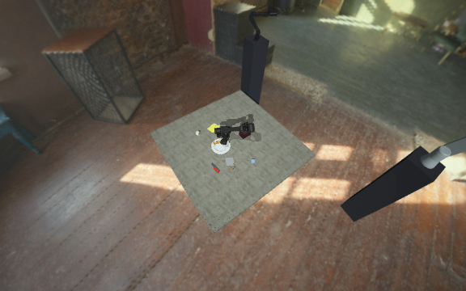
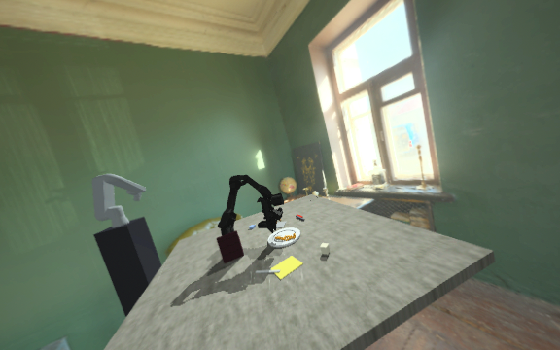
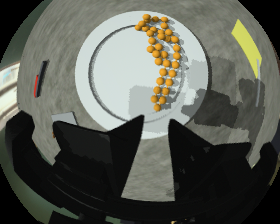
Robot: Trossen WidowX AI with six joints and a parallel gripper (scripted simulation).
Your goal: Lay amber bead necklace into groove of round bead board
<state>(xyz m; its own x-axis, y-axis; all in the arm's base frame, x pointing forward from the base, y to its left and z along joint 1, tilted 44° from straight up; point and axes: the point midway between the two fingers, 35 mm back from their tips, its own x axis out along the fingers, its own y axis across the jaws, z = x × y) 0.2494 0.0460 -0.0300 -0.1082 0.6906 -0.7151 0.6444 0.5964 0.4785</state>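
My gripper tip is now 50 mm short of the board and 50 mm above it. Also, from my gripper tip: grey square 60 mm ahead, 200 mm to the left, 50 mm below; then white stick 80 mm behind, 260 mm to the right, 50 mm below; then yellow card 270 mm to the right, 50 mm below.
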